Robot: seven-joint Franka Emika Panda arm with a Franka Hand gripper.
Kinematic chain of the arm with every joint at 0, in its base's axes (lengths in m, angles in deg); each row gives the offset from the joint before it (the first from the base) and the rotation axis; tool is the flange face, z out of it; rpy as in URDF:
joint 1: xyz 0 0 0.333 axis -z
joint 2: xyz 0 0 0 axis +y
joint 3: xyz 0 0 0.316 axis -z
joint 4: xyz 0.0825 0 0 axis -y
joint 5: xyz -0.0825 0 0.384 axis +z
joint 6: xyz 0 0 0 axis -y
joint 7: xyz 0.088 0 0 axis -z
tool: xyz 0 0 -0.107 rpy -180 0 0
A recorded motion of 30 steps. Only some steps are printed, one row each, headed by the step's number.
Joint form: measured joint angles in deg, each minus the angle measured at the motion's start. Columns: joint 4, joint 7, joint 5, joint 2, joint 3, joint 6, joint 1.
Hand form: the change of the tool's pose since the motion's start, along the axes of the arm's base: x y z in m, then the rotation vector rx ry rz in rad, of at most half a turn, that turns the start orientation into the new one. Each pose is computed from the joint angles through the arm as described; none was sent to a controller.
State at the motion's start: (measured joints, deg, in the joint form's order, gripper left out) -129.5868 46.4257 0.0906 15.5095 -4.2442 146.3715 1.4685
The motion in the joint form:
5: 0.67 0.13 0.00 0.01 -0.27 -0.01 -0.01
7: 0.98 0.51 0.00 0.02 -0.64 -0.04 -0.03
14: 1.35 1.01 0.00 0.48 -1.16 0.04 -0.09
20: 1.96 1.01 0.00 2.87 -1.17 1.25 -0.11
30: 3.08 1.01 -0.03 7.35 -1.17 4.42 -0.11
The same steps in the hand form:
5: 0.0042 0.0028 0.0044 0.0019 -0.0113 0.0022
7: 0.0059 0.0066 0.0064 0.0041 -0.0159 0.0020
14: 0.0074 0.0123 0.0047 0.0076 -0.0155 0.0029
20: 0.0096 0.0129 -0.0122 0.0107 -0.0055 0.0024
30: 0.0137 0.0136 -0.0431 0.0171 -0.0021 0.0003

